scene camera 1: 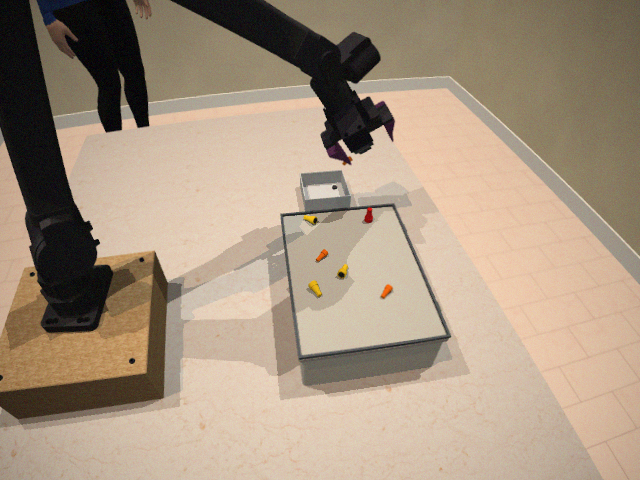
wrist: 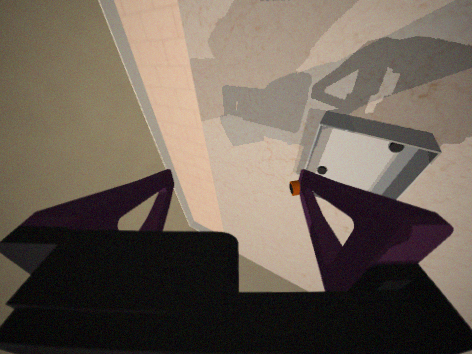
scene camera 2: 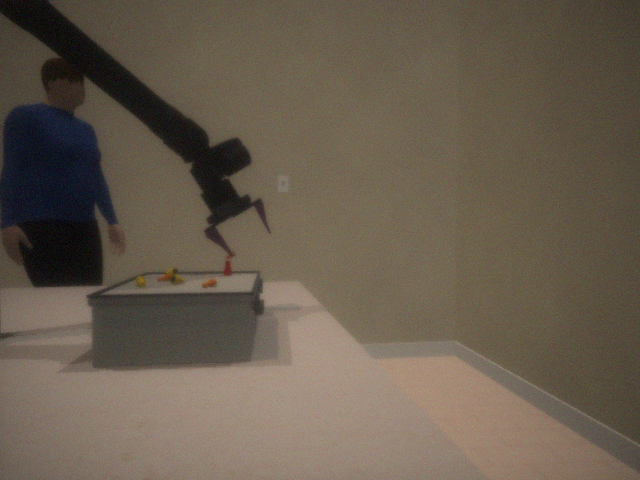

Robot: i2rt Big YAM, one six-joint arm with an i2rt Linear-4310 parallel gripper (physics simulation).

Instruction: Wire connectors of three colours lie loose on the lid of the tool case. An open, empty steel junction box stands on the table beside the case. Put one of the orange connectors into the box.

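Places are measured from the arm's base along level axes (x ahead, y left, z up), in metres.
Pixels of known places: gripper, between the fingertips: (scene camera 1: 370, 151) (wrist: 235, 176) (scene camera 2: 251, 244); arm's base, origin of its link: (scene camera 1: 80, 299).
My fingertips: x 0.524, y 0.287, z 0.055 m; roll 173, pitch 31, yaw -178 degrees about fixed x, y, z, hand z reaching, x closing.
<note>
Ahead of a thing's pixels: the offset from my fingertips to its top centre. "pt": to the spot under its first point.
My gripper (scene camera 1: 371, 151) (scene camera 2: 251, 243) (wrist: 235, 176) is wide open, in the air beyond the tool case. A small orange connector @(dx -0.047, dy +0.006, dz -0.014 m) (scene camera 1: 347, 160) (scene camera 2: 230, 255) (wrist: 295, 188) clings to the tip of one finger, not between both fingers. The steel junction box @(dx -0.089, dy +0.041, dz -0.108 m) (scene camera 1: 326, 203) (wrist: 380, 126) stands below the gripper, at the case's far side; no connector shows inside. It is hidden in scene camera 2. On the lid @(pt dx -0.086, dy -0.371, dz -0.051 m) (scene camera 1: 361, 322) lie an orange connector @(dx -0.129, dy -0.237, dz -0.039 m) (scene camera 1: 322, 255) and another orange connector @(dx -0.038, dy -0.323, dz -0.039 m) (scene camera 1: 386, 290) (scene camera 2: 209, 283).
A red connector @(dx -0.032, dy -0.152, dz -0.024 m) (scene camera 1: 368, 215) (scene camera 2: 227, 267) stands near the lid's far edge. Yellow connectors @(dx -0.139, dy -0.144, dz -0.036 m) (scene camera 1: 310, 219) @(dx -0.097, dy -0.273, dz -0.036 m) (scene camera 1: 342, 271) @(dx -0.146, dy -0.306, dz -0.036 m) (scene camera 1: 314, 288) also lie on the lid. The arm's base stands on a wooden block (scene camera 1: 103, 356) at the left. A person (scene camera 1: 111, 62) (scene camera 2: 56, 170) stands beyond the table.
</note>
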